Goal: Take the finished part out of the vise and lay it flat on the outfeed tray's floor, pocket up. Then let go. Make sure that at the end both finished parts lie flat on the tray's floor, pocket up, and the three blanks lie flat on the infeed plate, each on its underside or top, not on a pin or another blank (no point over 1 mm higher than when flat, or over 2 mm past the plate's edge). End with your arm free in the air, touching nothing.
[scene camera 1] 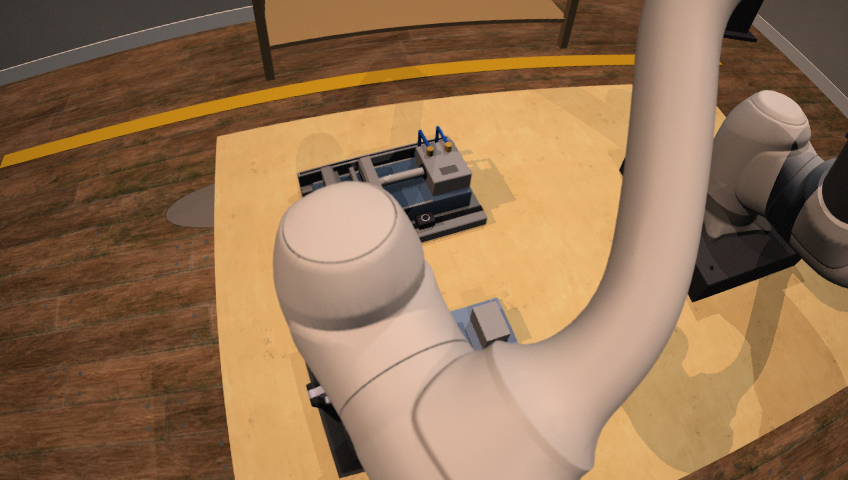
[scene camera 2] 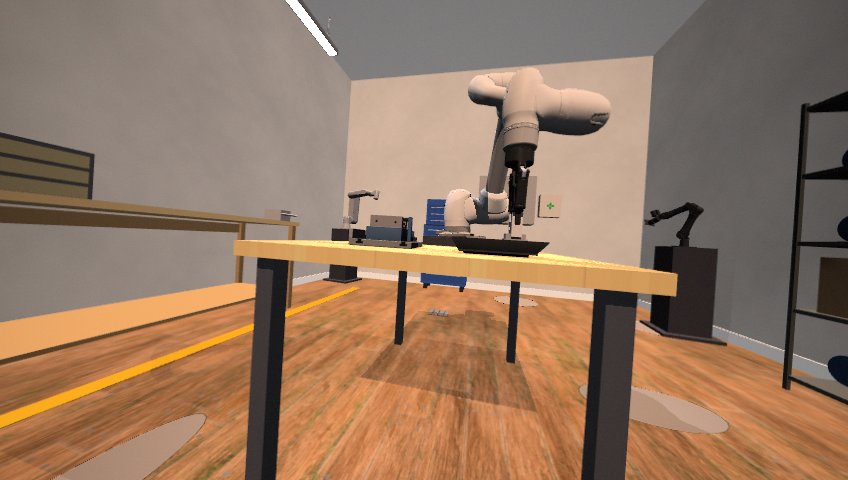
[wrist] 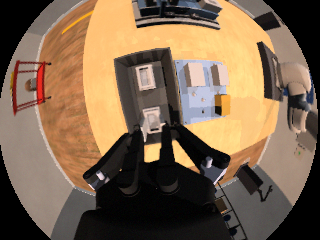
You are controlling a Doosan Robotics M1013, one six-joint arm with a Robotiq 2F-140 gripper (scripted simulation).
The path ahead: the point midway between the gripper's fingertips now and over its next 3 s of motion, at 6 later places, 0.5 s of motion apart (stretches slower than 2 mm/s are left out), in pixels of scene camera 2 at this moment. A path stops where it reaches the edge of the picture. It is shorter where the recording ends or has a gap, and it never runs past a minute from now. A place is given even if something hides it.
The gripper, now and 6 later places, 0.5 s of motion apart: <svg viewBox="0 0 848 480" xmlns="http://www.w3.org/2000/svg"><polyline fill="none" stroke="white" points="514,237 514,238 514,240 514,241 513,236 513,211 513,192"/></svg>
